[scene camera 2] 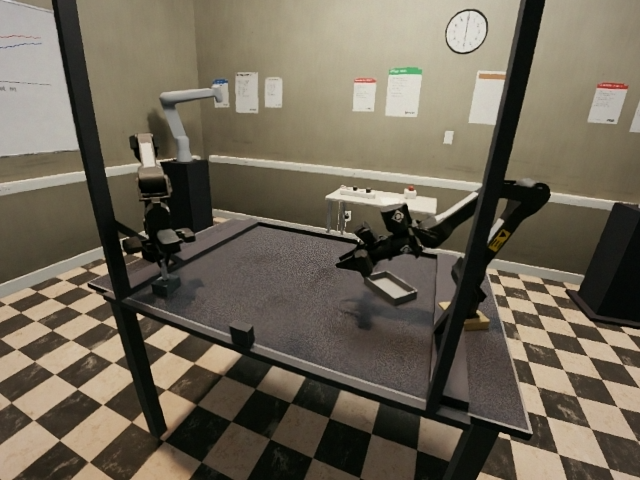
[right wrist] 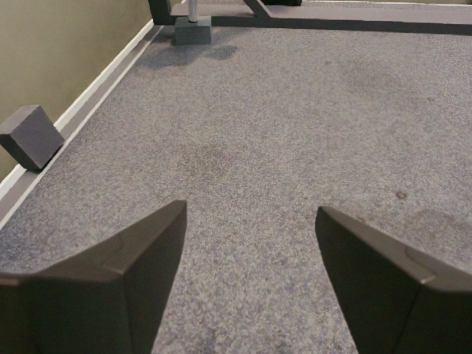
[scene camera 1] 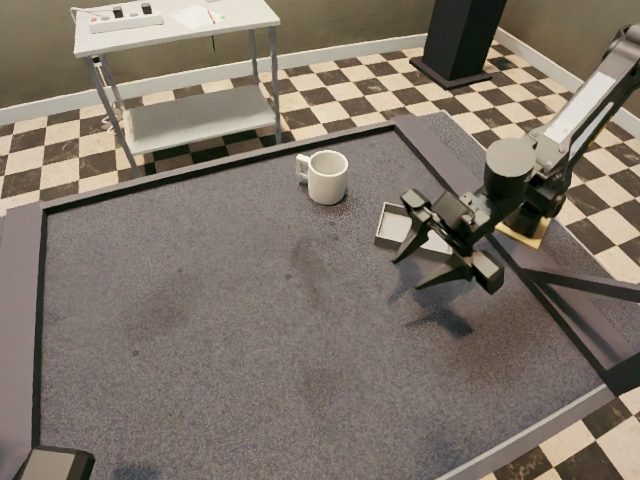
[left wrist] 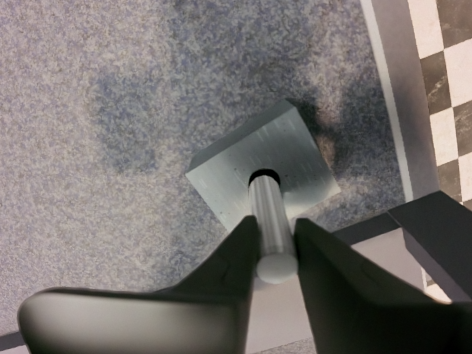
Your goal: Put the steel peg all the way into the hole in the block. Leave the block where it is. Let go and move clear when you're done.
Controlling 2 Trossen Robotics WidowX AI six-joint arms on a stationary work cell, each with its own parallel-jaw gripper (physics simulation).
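Frame: origin at the left arm's base, x back, y up, z left, level; millimetres.
Seen in the pictures: left gripper, fingertip midpoint: [scene camera 2: 163, 266] [left wrist: 274, 227]; right gripper, fingertip midpoint: [scene camera 2: 337, 262] [right wrist: 252, 213] [scene camera 1: 403, 275]; right arm's base, link origin: [scene camera 1: 520, 221].
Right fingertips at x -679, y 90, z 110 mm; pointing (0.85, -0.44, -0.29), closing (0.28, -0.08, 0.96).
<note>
A point is followed by its place in that frame.
The steel block [scene camera 2: 165, 285] @[x -248, y -11, z -143 mm] [left wrist: 300, 155] @[x -230, y -11, z -145 mm] [right wrist: 193, 34] @[x -244, y -25, z -114 mm] sits on the mat near the table's left end, its hole facing up. The steel peg [scene camera 2: 164, 270] @[x -222, y 22, z -124 mm] [left wrist: 272, 215] @[x -223, y 29, z -124 mm] [right wrist: 193, 10] @[x -223, y 9, z -118 mm] stands over it; its lower end is at the hole's mouth, with a dark crescent of the hole showing along one side. How deep the end sits is hard to tell. My left gripper [scene camera 2: 164, 260] @[x -220, y 34, z -124 mm] [left wrist: 274, 227] @[x -220, y 34, z -124 mm] is shut on the peg's upper part, above the block. My right gripper [scene camera 1: 405, 274] @[x -679, y 90, z 110 mm] [scene camera 2: 339, 264] @[x -679, y 90, z 110 mm] [right wrist: 252, 213] @[x -679, y 90, z 110 mm] is open and empty, above the mat far from the block.
A white mug [scene camera 1: 327, 178] @[x -637, y 35, z 388 mm] stands toward the back. A shallow grey tray [scene camera 1: 387, 241] @[x -726, y -24, z 254 mm] [scene camera 2: 390, 297] @[x -816, y -24, z 202 mm] lies near the right gripper. A dark cube [scene camera 2: 241, 334] @[x -589, y -3, z -177 mm] [right wrist: 35, 137] @[x -583, y -8, z -154 mm] sits at the table's front edge. A frame post [scene camera 2: 98, 155] @[x -165, y 360, z -213 mm] rises near the block.
</note>
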